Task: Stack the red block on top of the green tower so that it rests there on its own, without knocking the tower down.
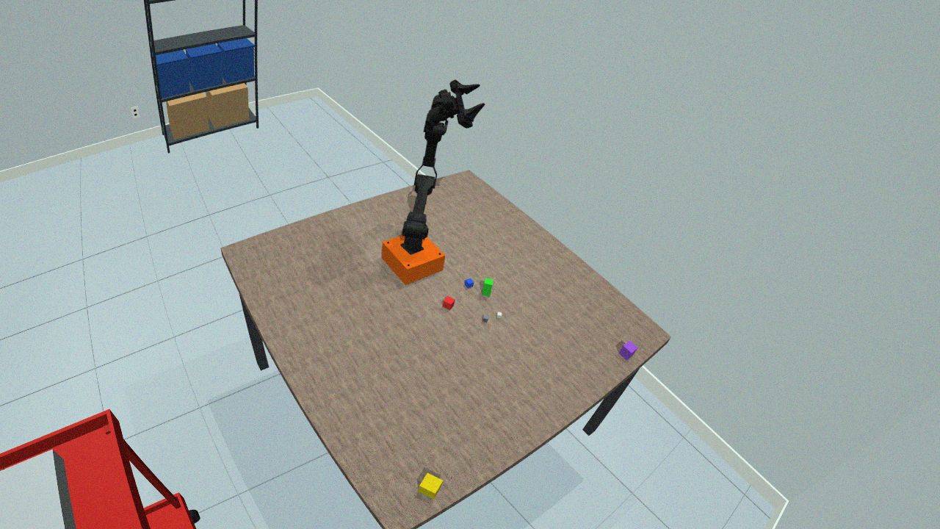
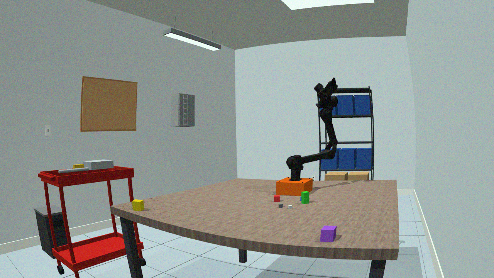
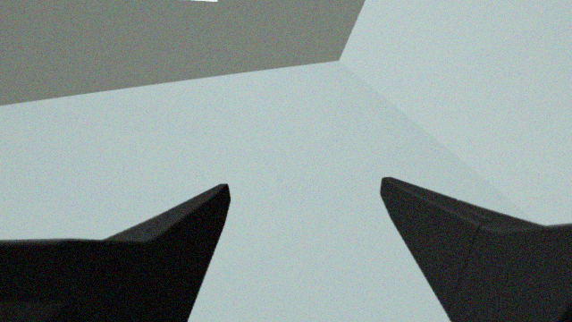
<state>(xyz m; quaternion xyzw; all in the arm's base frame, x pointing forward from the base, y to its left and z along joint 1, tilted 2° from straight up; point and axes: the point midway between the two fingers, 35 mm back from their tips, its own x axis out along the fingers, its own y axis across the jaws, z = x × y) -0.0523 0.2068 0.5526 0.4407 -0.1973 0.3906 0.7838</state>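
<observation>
My gripper tip is now 28 cm short of the red block, 26 cm to the left of it and 63 cm above it. Round my gripper tip: grey cube (40 cm ahead, 20 cm to the right, 64 cm below); then blue block (24 cm ahead, 13 cm to the right, 63 cm below); then white cube (41 cm ahead, 14 cm to the right, 64 cm below).
</observation>
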